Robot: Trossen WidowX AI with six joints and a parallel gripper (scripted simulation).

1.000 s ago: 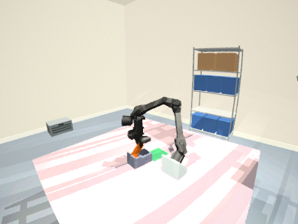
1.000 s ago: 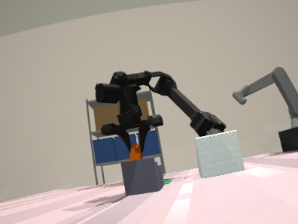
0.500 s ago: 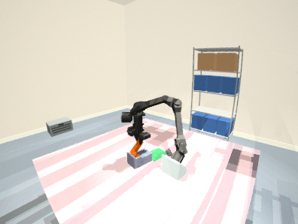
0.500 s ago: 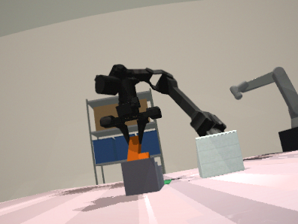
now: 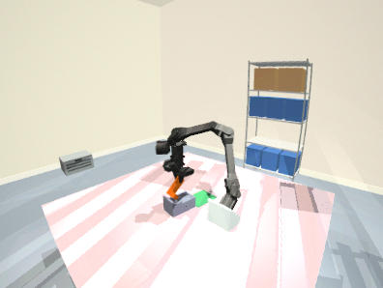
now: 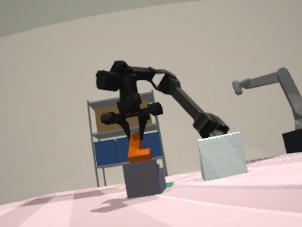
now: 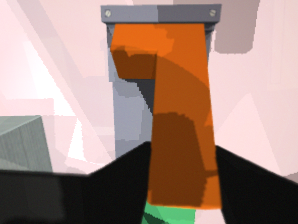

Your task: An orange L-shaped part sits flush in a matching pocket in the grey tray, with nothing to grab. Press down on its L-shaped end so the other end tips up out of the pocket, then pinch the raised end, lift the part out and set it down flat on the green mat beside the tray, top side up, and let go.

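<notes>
Right now the green mat is 17 cm below my gripper tip, 14 cm to the right of it and 4 cm behind it. Round my gripper tip: orange L-shaped part (3 cm to the left, 3 cm below, 1 cm behind).
</notes>
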